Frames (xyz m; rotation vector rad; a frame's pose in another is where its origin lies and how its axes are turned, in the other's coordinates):
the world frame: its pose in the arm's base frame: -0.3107 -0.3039 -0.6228 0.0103 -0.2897 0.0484
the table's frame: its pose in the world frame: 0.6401 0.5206 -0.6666 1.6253 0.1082 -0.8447
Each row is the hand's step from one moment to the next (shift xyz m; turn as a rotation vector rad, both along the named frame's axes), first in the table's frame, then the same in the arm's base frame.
Working: the table's frame: its pose in the arm's base frame: 0.4666 0.2571 -1.0770 1.7305 -0.0521 -0.5653

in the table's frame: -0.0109 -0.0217 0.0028 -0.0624 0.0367 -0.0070
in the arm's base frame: -0.0165 0.0065 -0.0169 -0.0423 0.0182 0.0563
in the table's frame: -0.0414 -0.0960 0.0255 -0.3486 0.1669 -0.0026
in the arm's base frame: -0.0721 0.0144 -0.0786 -0.2608 0.0778 0.2745
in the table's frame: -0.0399 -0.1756 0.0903 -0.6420 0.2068 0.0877
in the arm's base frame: -0.1177 -0.0254 -0.1615 -0.5437 0.0840 0.4000
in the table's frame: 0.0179 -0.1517 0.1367 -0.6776 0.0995 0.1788
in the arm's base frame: -0.0788 -0.0929 -0.1649 -0.6396 0.0396 0.3005
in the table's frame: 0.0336 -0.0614 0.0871 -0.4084 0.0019 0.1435
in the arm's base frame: -0.0213 -0.0753 -0.0797 -0.4152 0.0057 0.1225
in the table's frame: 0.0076 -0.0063 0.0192 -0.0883 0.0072 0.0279
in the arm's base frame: -0.0026 -0.0184 -0.0109 -0.0867 0.0024 0.0332
